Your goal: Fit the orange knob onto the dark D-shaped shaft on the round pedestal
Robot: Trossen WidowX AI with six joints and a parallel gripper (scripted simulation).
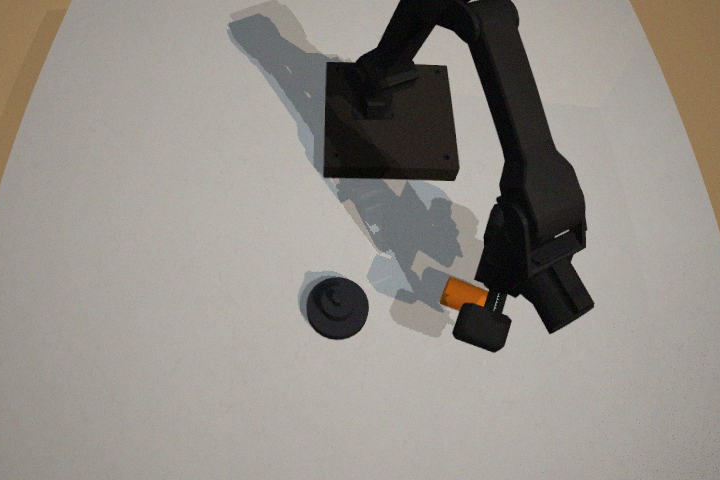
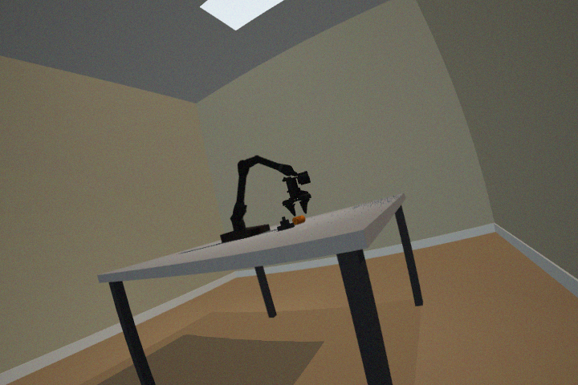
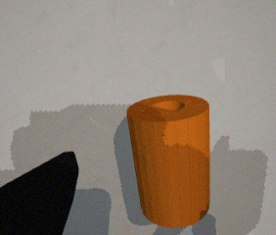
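Now: the orange knob 10 mm behind my gripper tip, 20 mm to the right of it and 20 mm below it. From my gripper tip the other things lie so: round dark pedestal 190 mm to the right, 10 mm below.
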